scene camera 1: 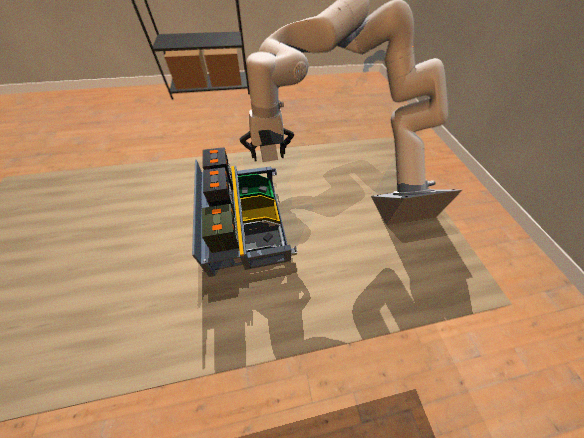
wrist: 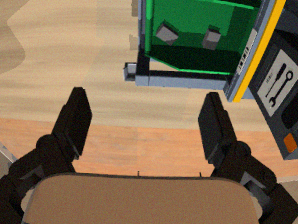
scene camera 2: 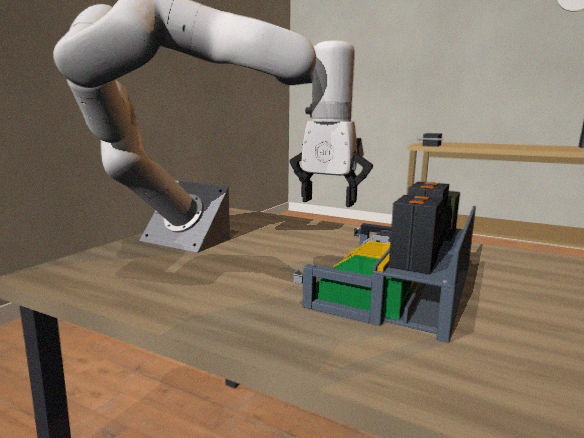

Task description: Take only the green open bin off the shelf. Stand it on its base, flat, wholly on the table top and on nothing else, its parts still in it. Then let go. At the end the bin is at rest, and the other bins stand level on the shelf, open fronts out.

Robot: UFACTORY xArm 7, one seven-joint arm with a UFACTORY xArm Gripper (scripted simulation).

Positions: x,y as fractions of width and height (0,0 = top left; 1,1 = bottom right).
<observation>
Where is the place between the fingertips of the gripper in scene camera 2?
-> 0.56,0.46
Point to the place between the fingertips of the gripper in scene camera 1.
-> At 0.46,0.36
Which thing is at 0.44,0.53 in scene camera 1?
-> A grey bin.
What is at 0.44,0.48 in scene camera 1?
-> A yellow bin.
</observation>
